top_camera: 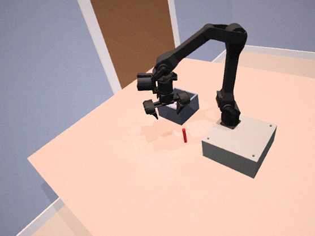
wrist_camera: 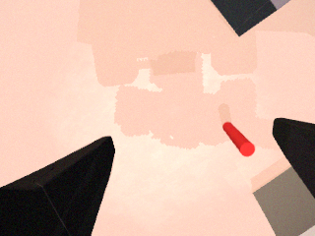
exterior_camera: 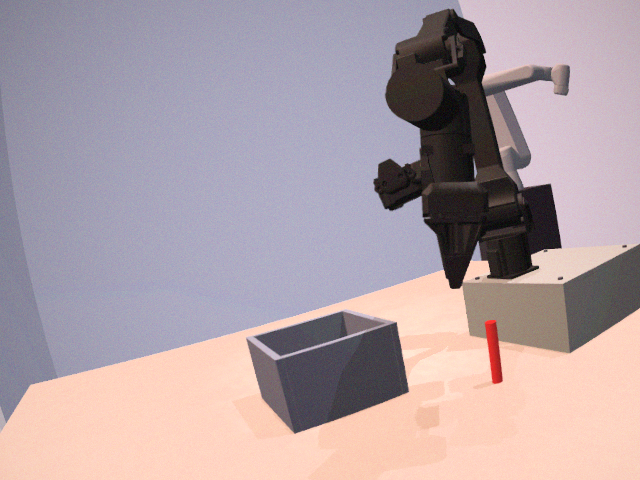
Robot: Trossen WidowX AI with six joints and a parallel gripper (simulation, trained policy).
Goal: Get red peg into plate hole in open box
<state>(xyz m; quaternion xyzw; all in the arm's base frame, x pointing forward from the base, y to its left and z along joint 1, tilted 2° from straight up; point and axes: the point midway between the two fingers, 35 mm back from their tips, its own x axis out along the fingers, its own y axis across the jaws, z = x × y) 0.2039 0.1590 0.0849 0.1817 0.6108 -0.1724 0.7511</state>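
The red peg lies 110 mm below my gripper tip, 60 mm behind it and 30 mm to the right of it. Round my gripper tip: grey box (170 mm to the right, 120 mm below, 110 mm ahead).
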